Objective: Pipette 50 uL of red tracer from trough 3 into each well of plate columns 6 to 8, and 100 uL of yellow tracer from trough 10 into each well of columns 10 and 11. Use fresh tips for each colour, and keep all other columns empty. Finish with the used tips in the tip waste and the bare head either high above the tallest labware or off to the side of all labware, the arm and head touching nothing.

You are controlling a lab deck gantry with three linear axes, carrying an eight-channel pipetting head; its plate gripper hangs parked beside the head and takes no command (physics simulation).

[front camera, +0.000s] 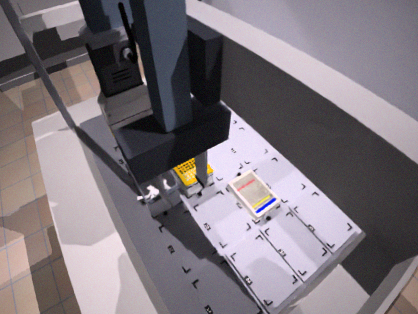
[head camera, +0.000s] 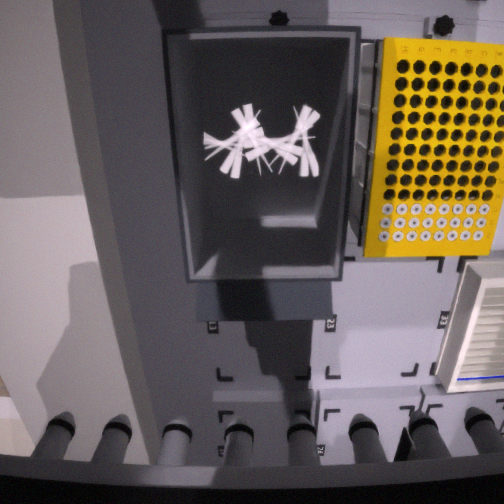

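The eight-channel head point(front camera: 125, 107) shows at left in the front view; its nozzles point(head camera: 240, 440) are bare in the head view. The tip waste point(head camera: 225, 300) point(front camera: 161, 209) holds a pile of used white tips point(head camera: 250, 135) point(front camera: 150, 192). The yellow tip rack point(head camera: 425, 248) point(front camera: 179, 171) has three rows of tips at its near end and empty holes beyond. The trough rack point(head camera: 457, 325) point(front camera: 242, 202) shows red, yellow and blue liquid in the front view. The well plate does not show in either view. My plate gripper point(front camera: 188, 195) hangs with its fingers apart, empty, partly hiding the waste.
The dark gripper block point(front camera: 180, 142) and blue column point(front camera: 162, 65) hide part of the deck in the front view. A dark side wall point(front camera: 310, 160) runs along the right. The tip rack stands close beside the waste.
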